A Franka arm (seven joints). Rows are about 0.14 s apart.
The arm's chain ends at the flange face. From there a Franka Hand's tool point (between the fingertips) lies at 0.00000 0.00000 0.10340 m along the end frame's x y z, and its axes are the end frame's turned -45 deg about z.
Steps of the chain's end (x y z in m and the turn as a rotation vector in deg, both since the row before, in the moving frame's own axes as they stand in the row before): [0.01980 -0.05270 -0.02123 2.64 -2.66 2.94]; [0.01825 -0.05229 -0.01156 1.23 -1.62 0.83]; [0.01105 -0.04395 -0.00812 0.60 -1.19 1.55]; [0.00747 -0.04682 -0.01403 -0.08 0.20 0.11]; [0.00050 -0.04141 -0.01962 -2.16 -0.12 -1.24]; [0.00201 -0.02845 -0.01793 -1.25 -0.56 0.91]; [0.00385 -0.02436 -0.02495 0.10 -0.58 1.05]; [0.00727 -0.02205 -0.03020 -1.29 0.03 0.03]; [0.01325 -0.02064 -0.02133 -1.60 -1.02 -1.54]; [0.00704 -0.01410 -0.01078 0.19 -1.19 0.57]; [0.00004 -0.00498 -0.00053 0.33 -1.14 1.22]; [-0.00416 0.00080 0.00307 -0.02 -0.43 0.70]
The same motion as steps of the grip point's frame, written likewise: [0.05141 -0.03002 -0.02145 3.75 -0.01 2.94]; [0.04941 -0.02771 -0.01163 2.02 -0.28 0.83]; [0.03817 -0.02556 -0.00815 1.27 -0.42 1.55]; [0.03854 -0.02747 -0.01403 -0.20 0.08 0.11]; [0.02675 -0.02629 -0.01969 -1.44 -1.61 -1.24]; [0.01922 -0.01783 -0.01796 -0.49 -1.28 0.91]; [0.01934 -0.01538 -0.02496 0.48 -0.34 1.05]; [0.01912 -0.00877 -0.03023 -0.93 -0.89 0.03]; [0.02063 -0.00444 -0.02139 -0.41 -1.85 -1.54]; [0.01368 -0.00676 -0.01080 0.98 -0.71 0.57]; [0.00254 -0.00538 -0.00055 1.04 -0.57 1.22]; [-0.00408 -0.00290 0.00307 0.29 -0.32 0.70]
